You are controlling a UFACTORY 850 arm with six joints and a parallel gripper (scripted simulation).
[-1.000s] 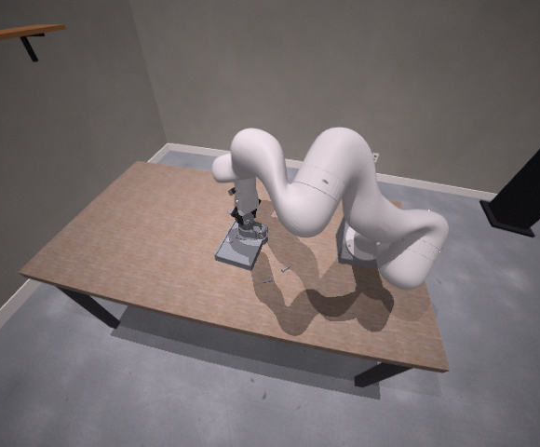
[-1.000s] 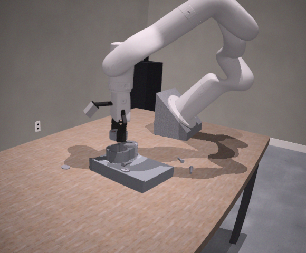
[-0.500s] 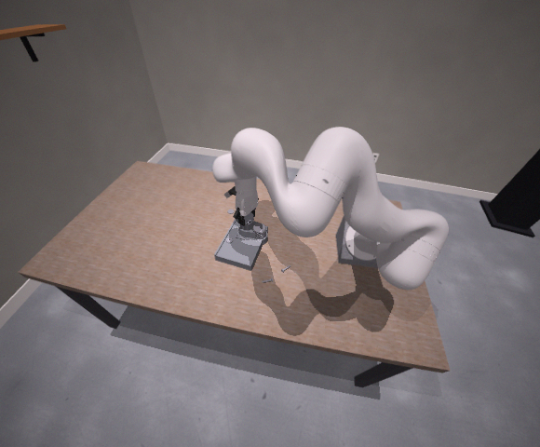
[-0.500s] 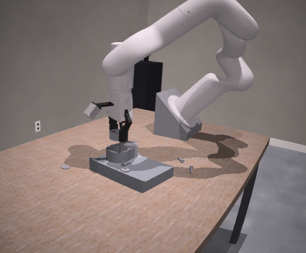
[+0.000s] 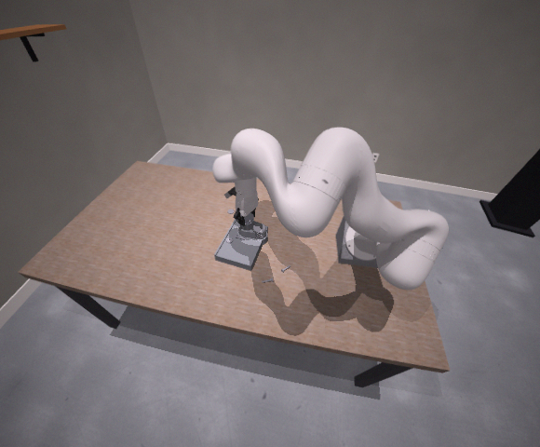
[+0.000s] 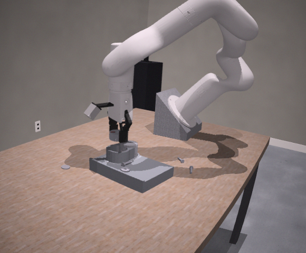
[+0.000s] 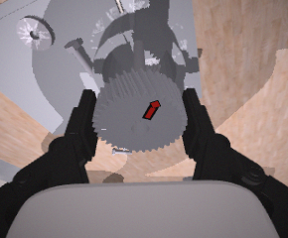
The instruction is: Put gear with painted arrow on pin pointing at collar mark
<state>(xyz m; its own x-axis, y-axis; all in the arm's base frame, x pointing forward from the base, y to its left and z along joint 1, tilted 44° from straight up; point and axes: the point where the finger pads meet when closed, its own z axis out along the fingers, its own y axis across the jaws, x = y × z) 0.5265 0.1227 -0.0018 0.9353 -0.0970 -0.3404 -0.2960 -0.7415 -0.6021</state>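
Right now the bolt is 8 cm below my hand, 6 cm to the left of it and 2 cm ahead of it. Also, from my hand: grey toothed gear (right at my hand); washer (9 cm to the left, 9 cm below, 5 cm ahead).
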